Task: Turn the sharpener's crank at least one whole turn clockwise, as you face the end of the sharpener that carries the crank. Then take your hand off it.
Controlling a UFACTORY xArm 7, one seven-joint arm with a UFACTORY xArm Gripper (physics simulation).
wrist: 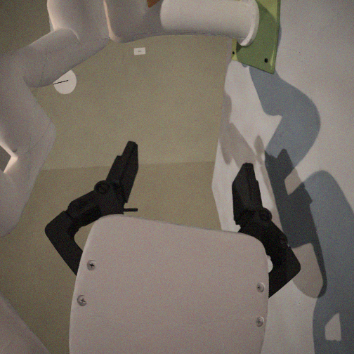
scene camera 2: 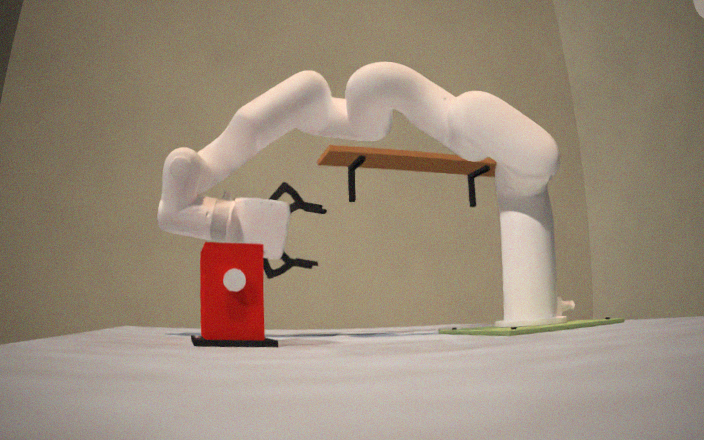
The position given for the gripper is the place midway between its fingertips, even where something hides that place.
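There's a sharpener (scene camera 2: 231, 274) in the scene, and you'd also see the gripper (scene camera 2: 321, 237), which shows in the wrist view (wrist: 188, 163) too.
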